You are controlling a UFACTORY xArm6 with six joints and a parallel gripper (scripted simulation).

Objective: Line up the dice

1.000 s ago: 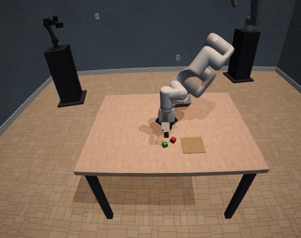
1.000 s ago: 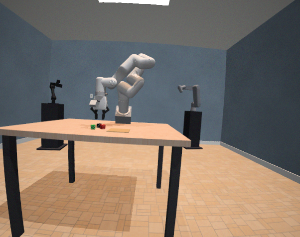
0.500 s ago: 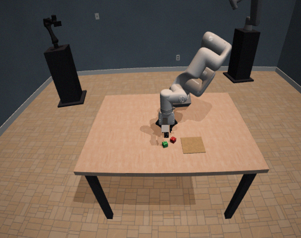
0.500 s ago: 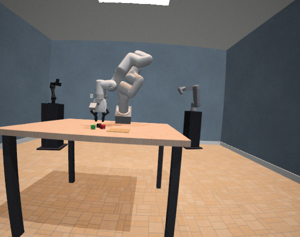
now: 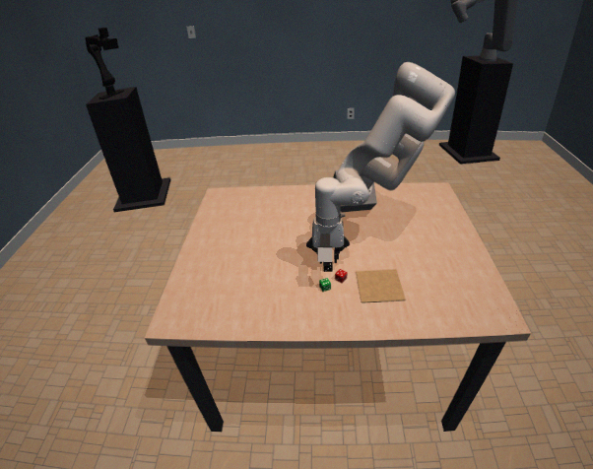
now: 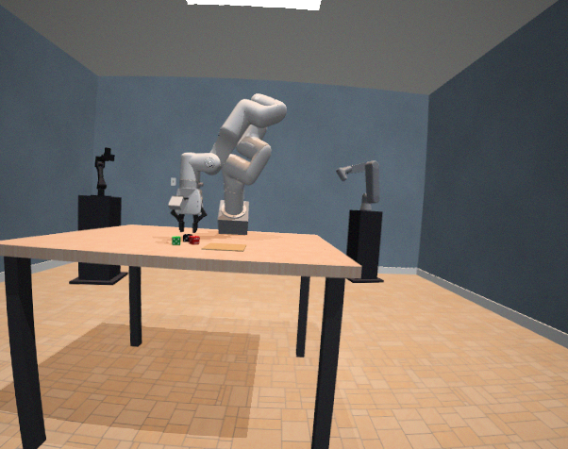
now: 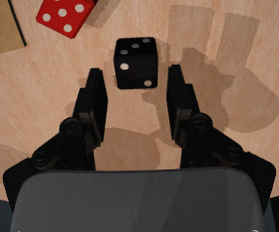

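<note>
Now: the black die 4 cm below my hand. Also, from my hand: green die 9 cm ahead, 3 cm to the right, 4 cm below; tan mat 12 cm ahead, 15 cm to the left, 5 cm below; red die 6 cm ahead, 3 cm to the left, 4 cm below.
</note>
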